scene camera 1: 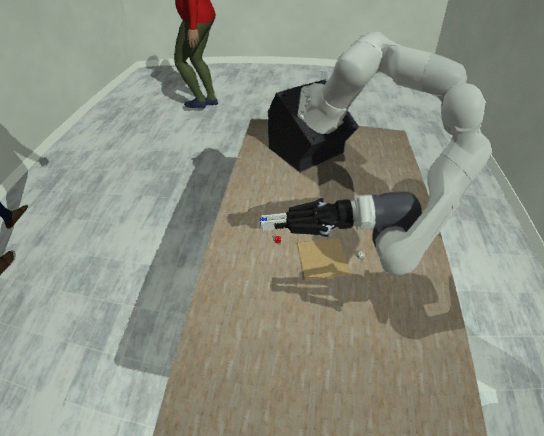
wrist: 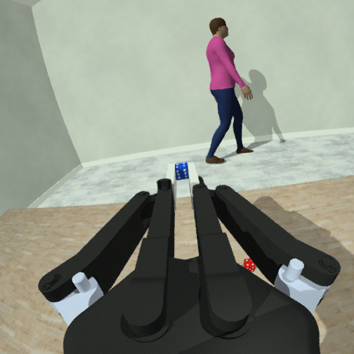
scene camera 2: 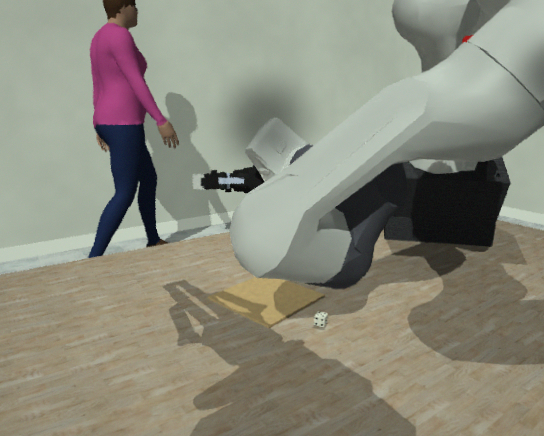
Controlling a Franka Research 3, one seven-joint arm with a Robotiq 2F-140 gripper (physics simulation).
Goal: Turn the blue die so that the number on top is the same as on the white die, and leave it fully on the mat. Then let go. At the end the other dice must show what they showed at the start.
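Observation:
My gripper (scene camera 1: 263,222) (scene camera 2: 197,181) (wrist: 181,173) is shut on the blue die (scene camera 1: 263,219) (wrist: 181,171) at its fingertips. It is held level, well above the table, left of the mat in scene camera 1. The blue die's face toward the wrist camera shows two columns of pips; its top number cannot be read. The tan mat (scene camera 1: 320,251) (scene camera 2: 272,315) lies flat. The white die (scene camera 1: 361,255) (scene camera 2: 320,319) rests on the table beside the mat; its top pips are too small to read surely.
A red die (scene camera 1: 278,239) (wrist: 249,265) lies on the wooden table (scene camera 1: 300,370) (scene camera 2: 100,350), on the mat's other side from the white die. The arm's forearm hangs low beside the white die in scene camera 1. People stand on the floor beyond the table.

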